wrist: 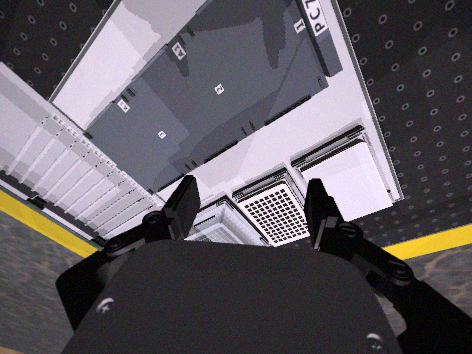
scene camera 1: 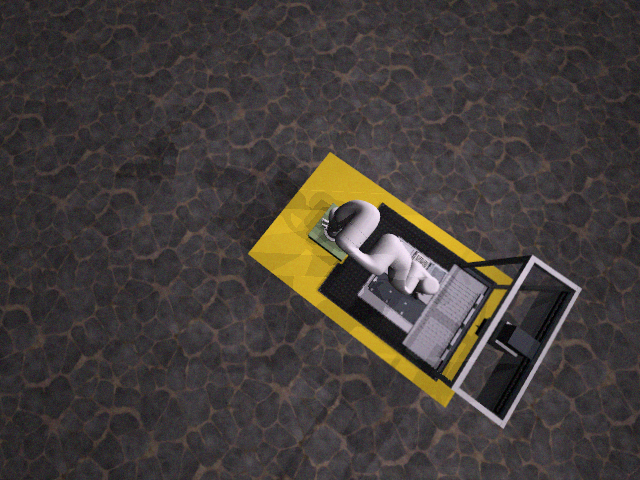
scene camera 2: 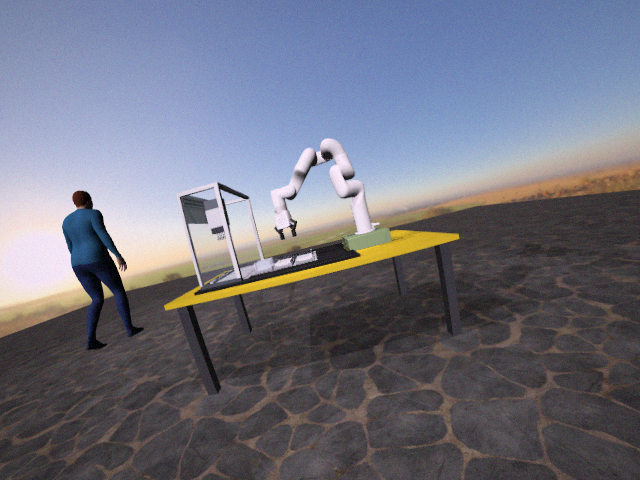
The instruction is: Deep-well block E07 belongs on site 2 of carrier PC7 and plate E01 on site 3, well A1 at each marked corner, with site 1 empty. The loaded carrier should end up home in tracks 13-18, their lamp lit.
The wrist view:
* gripper: 250, 191
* grey carrier: 221, 78, on a black perforated mat
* translucent gridded plate: 220, 224
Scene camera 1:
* grey carrier: 407, 306
